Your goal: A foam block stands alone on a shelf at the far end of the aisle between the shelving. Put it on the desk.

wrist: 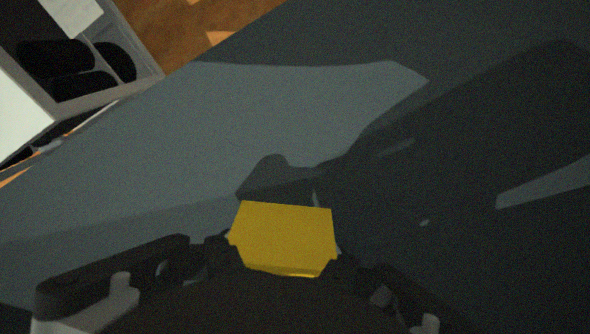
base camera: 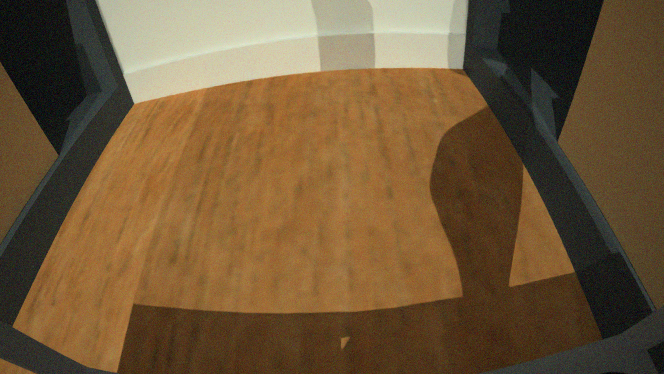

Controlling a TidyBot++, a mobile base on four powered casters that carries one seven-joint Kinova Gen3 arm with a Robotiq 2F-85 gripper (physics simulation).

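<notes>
The yellow foam block [wrist: 285, 237] is at the lower middle of the wrist view, with its far part standing out beyond the fingers. My gripper [wrist: 282, 243] is shut on the foam block, one dark finger against each side. The grey shelf board [wrist: 165, 135] lies under the block and the gripper, partly in shadow; whether the block touches the board cannot be told. The block and the gripper do not show in the base camera view, and the desk cannot be made out.
Dark shelving frames [base camera: 545, 165] [base camera: 75, 175] stand on both sides of the wooden floor [base camera: 300, 200] in the base camera view, with brown boxes [base camera: 620, 135] beside them. A white wall [base camera: 225, 25] closes the far end. Part of the grey mobile base [wrist: 137, 82] shows at the wrist view's upper left.
</notes>
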